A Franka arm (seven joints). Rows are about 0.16 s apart.
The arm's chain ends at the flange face. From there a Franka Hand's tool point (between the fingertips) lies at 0.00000 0.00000 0.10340 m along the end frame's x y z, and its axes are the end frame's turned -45 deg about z.
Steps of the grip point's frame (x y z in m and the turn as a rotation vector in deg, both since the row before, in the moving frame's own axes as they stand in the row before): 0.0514, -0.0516, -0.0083, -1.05, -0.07, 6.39; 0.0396, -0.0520, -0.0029, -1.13, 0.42, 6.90; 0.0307, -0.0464, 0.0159, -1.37, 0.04, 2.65; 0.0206, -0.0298, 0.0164, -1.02, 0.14, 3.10; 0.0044, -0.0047, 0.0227, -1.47, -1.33, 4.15; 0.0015, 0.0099, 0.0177, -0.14, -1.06, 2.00
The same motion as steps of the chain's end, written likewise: -0.0013, -0.0743, -0.0083, -0.79, 0.69, 6.39; -0.0107, -0.0658, -0.0029, -0.50, 1.10, 6.90; -0.0129, -0.0563, 0.0159, -0.94, 1.00, 2.65; -0.0080, -0.0368, 0.0164, -0.62, 0.82, 3.10; -0.0003, -0.0100, 0.0228, -1.98, 0.10, 4.15; 0.0093, 0.0044, 0.0177, -0.85, -0.65, 2.00
